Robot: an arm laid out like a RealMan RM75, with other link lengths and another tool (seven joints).
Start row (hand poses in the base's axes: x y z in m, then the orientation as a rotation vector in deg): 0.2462 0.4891 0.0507 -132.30 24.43 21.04
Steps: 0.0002 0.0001 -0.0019 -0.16 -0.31 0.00; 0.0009 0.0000 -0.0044 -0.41 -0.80 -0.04; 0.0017 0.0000 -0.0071 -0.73 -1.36 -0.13; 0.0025 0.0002 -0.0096 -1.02 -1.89 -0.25; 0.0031 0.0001 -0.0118 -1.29 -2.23 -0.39; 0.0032 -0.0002 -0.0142 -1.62 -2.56 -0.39; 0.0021 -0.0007 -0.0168 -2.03 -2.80 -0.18; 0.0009 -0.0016 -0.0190 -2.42 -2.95 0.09; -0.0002 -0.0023 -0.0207 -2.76 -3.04 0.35; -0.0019 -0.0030 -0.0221 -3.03 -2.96 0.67; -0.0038 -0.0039 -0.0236 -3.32 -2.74 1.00
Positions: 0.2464 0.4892 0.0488 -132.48 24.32 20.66; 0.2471 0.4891 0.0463 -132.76 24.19 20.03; 0.2479 0.4891 0.0436 -133.09 24.10 19.28; 0.2487 0.4893 0.0411 -133.38 24.06 18.56; 0.2493 0.4892 0.0389 -133.62 24.12 18.05; 0.2494 0.4889 0.0365 -133.96 24.04 17.62; 0.2483 0.4884 0.0339 -134.44 23.79 17.38; 0.2471 0.4875 0.0317 -134.91 23.51 17.27; 0.2460 0.4868 0.0300 -135.32 23.26 17.24; 0.2443 0.4861 0.0286 -135.67 23.01 17.45; 0.2424 0.4852 0.0271 -136.03 22.81 17.83
